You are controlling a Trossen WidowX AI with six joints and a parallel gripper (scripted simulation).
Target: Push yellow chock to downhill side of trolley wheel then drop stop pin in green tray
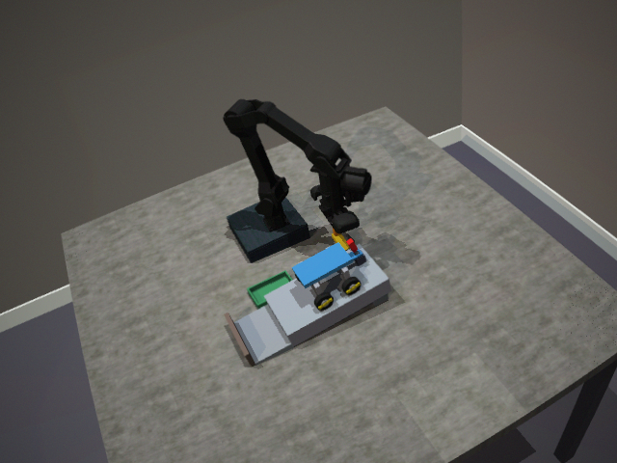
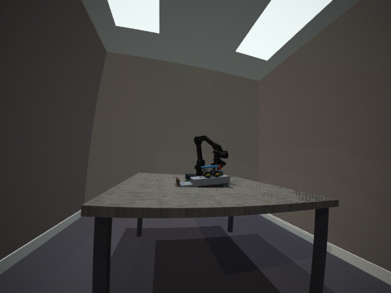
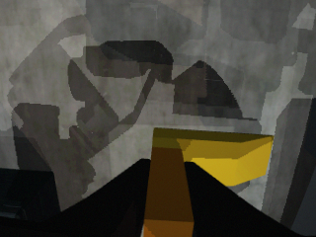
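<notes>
Right now my gripper tip is 15 cm short of the red-headed stop pin, 1 cm to the left of it and 6 cm below it. From my gripper tip the other things lie so: green tray (6 cm ahead, 22 cm to the right, 8 cm below); then yellow chock (2 cm ahead, 1 cm below); then blue-decked trolley (18 cm ahead, 10 cm to the right, 4 cm above).
</notes>
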